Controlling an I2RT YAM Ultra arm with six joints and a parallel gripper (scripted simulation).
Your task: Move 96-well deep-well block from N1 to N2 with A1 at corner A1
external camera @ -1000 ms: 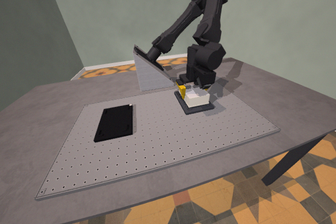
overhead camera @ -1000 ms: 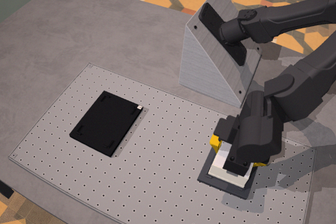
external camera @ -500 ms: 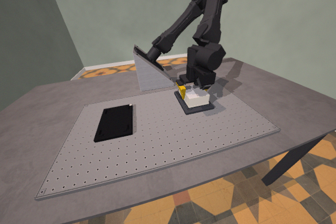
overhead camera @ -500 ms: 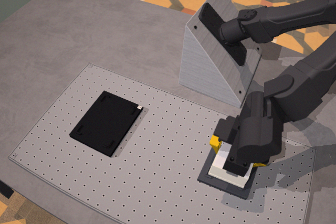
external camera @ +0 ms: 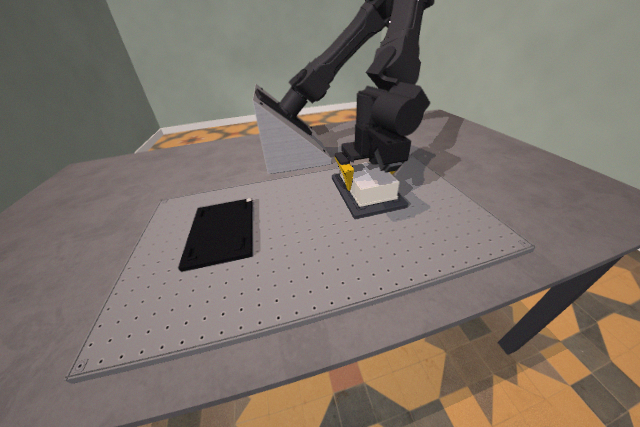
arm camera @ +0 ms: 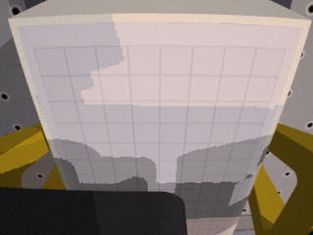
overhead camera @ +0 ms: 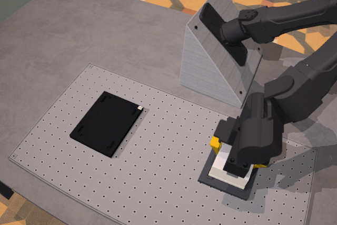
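Now: hand 1 cm below the white 96-well deep-well block. Round my hand: nest N2: 2 cm below; black plate nest N1: 32 cm to the right, 2 cm below.
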